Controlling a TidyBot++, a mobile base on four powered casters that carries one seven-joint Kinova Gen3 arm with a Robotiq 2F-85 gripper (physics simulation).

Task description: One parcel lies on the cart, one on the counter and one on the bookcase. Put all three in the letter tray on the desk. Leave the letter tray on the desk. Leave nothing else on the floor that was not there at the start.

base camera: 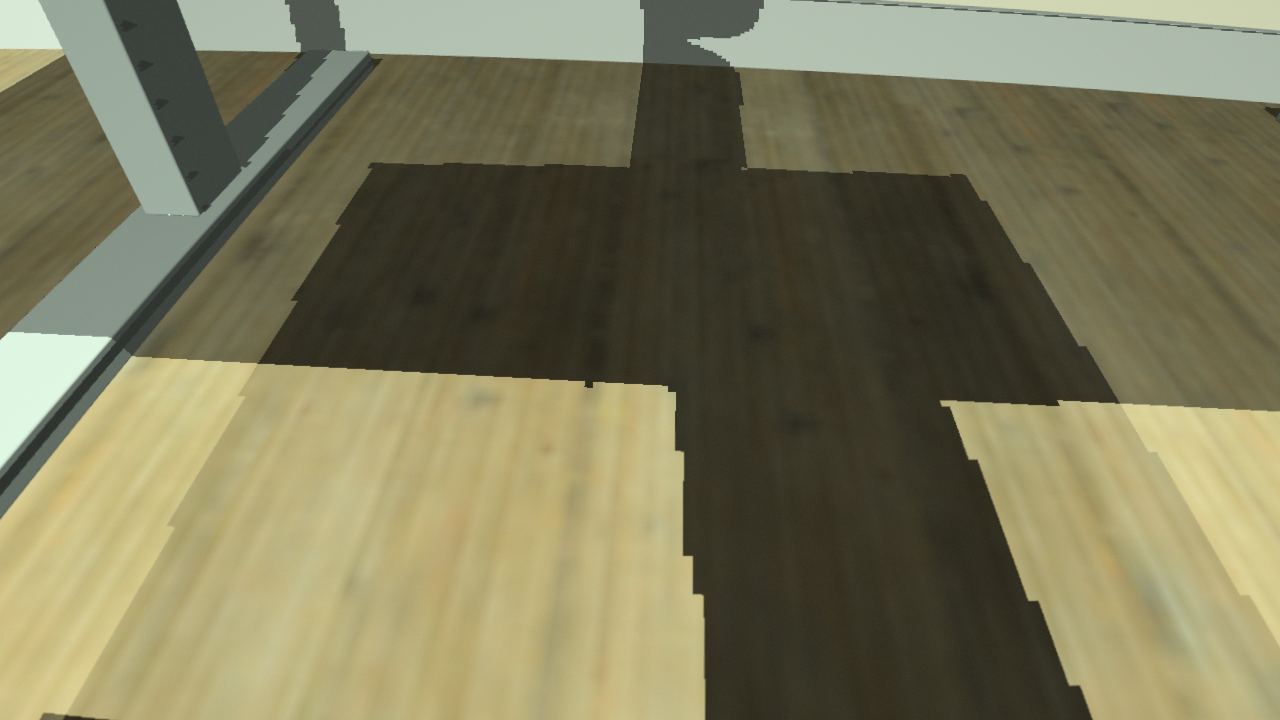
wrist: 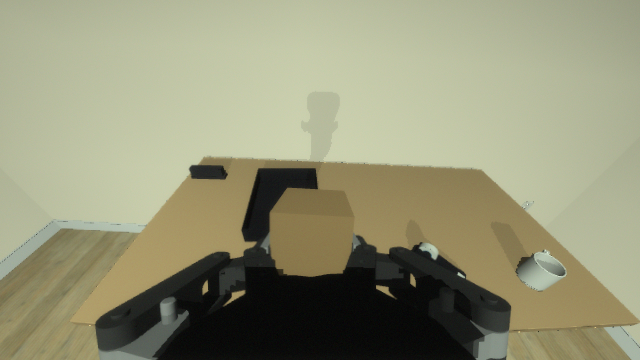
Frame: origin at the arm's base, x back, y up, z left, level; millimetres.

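Where they show: gripper, fingertip midpoint: (wrist: 311, 242).
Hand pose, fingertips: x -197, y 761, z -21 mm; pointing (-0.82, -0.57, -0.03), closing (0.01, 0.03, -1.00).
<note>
Things, the pixels of their centre, and the offset from my fingertips. "pt": a spot on its surface instead. Level surfaces: height alone.
- brown box-shaped parcel, body centre: (wrist: 311, 254) dx +9, dy -3, dz +0 mm
- black letter tray, body centre: (wrist: 285, 199) dx -485, dy -406, dz +75 mm
- desk, surface height: dy -438 mm
- white mug, body centre: (wrist: 540, 267) dx -160, dy -390, dz -717 mm
- black tape dispenser, body centre: (wrist: 439, 261) dx -206, dy -403, dz -409 mm
- small black block, body centre: (wrist: 208, 172) dx -669, dy -411, dz +437 mm
- desk leg, surface spot: (base camera: 134, 107) pt dx -416, dy -1035, dz +403 mm
In the wrist view my gripper (wrist: 311, 242) is shut on a brown box-shaped parcel (wrist: 311, 240), held upright between the fingers above the desk. The black letter tray (wrist: 250, 212) lies on the desk (wrist: 385, 195), beyond the parcel and a little to its left. The parcel hides the tray's near right part; the part of the tray's inside that shows is dark, and no parcel can be made out there. The cart, the counter and the bookcase do not show in these views.
A white mug (wrist: 540, 272) stands at the desk's right. A black tape dispenser (wrist: 428, 251) is partly hidden behind the right finger linkage. A small black block (wrist: 208, 172) stands at the back left corner. In the base view a desk leg (base camera: 134, 107) and its foot (base camera: 116, 259) are at the left.
</note>
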